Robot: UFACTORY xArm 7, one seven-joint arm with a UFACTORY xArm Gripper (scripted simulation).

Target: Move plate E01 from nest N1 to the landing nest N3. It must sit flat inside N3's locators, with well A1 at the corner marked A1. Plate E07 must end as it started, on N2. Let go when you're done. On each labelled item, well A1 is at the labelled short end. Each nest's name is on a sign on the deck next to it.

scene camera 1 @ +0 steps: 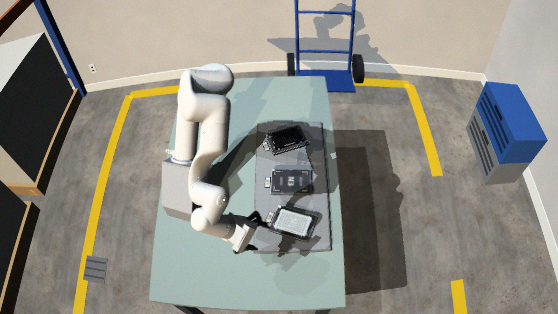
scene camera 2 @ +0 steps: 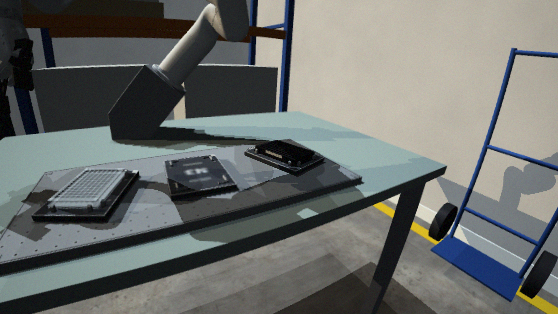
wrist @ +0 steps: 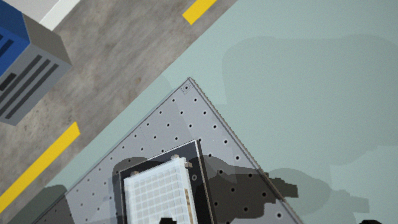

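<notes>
Scene camera 2: nest N1 (scene camera 2: 44, 210), landing nest N3 (scene camera 2: 175, 174), clear well plate E01 (scene camera 2: 92, 185), black plate E07 (scene camera 2: 282, 151). Scene camera 1: landing nest N3 (scene camera 1: 286, 172). Wrist view: black plate E07 out of frame.
</notes>
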